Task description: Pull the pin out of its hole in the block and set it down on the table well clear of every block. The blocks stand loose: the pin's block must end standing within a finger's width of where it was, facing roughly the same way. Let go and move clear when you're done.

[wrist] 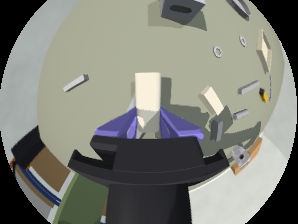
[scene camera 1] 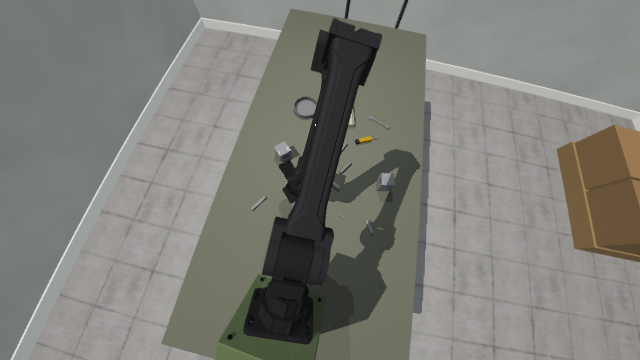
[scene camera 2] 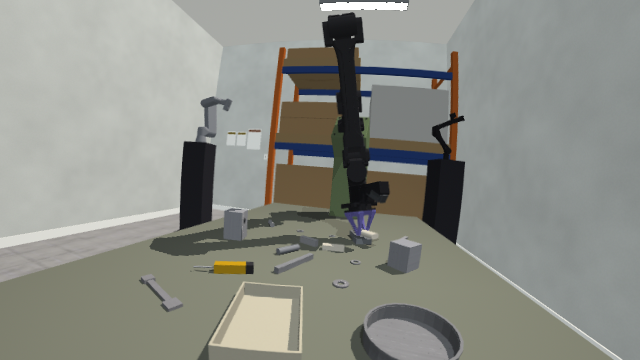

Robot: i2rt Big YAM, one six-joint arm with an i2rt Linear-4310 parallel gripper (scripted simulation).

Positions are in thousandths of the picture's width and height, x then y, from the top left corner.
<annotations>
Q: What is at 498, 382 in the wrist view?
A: A cream pin.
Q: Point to a grey block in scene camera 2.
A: At 368, 612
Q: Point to a grey block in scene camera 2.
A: At 632, 710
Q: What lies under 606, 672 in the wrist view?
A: My gripper.
</annotations>
